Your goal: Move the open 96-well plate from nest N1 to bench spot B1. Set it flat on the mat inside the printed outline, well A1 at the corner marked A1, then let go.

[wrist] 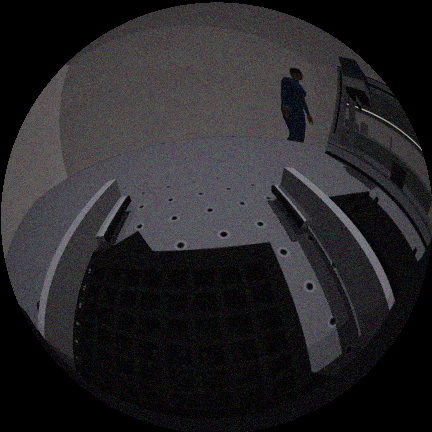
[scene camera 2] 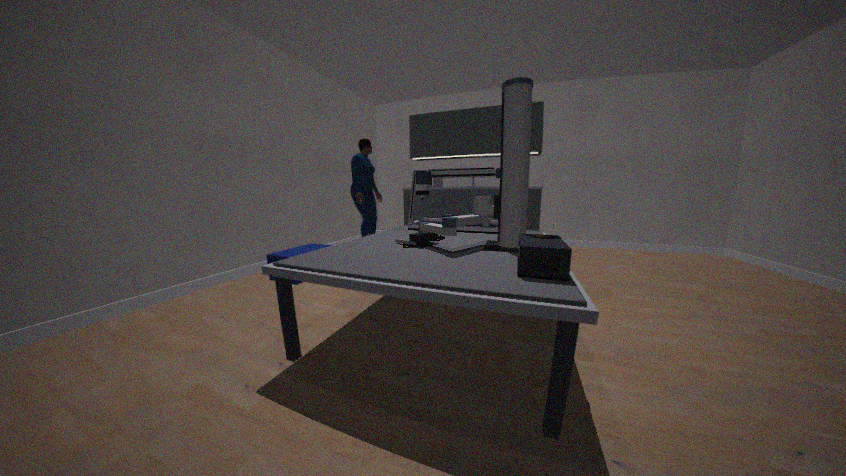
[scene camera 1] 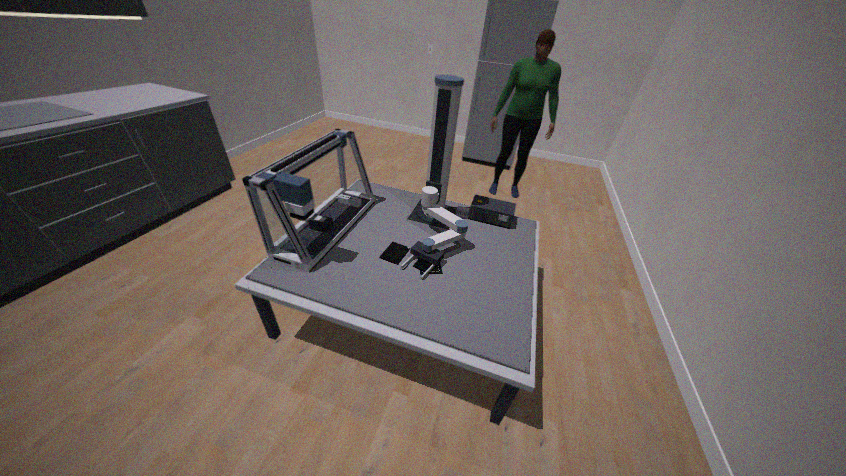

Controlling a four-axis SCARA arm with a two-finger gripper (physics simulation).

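Seen in the pictures: gripper, fingertip midpoint: [wrist: 198, 179] [scene camera 2: 403, 238] [scene camera 1: 411, 272]; arm's base, link origin: [scene camera 2: 511, 248].
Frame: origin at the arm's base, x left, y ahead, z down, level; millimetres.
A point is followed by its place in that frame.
Observation:
My gripper [scene camera 1: 414, 271] @[x 66, y 651, z -30 mm] [scene camera 2: 405, 243] @[x 66, y 651, z -30 mm] [wrist: 198, 179] @[x 66, y 651, z -30 mm] is open and empty, low over the grey mat [scene camera 1: 378, 301] @[x -23, y 893, z -13 mm] [wrist: 220, 155] @[x 2, y 769, z -13 mm], its two fingers apart. A dark rectangular block with a grid pattern [scene camera 1: 434, 267] [wrist: 200, 320] lies below and between the fingers. It is too dark to tell whether it is the open plate, a nest or both. A second dark rectangle [scene camera 1: 394, 252] [wrist: 395, 220] lies beside it, outside the right finger in the wrist view. The printed outline and the A1 mark cannot be made out.
A gantry frame [scene camera 1: 298, 155] @[x -642, y 535, z -521 mm] [scene camera 2: 464, 172] @[x -622, y 407, z -487 mm] stands along one table side. The arm's column [scene camera 1: 449, 136] @[x 53, y 52, z -602 mm] [scene camera 2: 516, 159] @[x 75, y -6, z -488 mm] and a black box [scene camera 1: 495, 211] @[x 424, y -38, z -124 mm] [scene camera 2: 543, 257] @[x 551, y -117, z -93 mm] are at the back in scene camera 1. Two people [scene camera 1: 532, 88] [scene camera 2: 363, 177] [wrist: 294, 107] stand away from the table.

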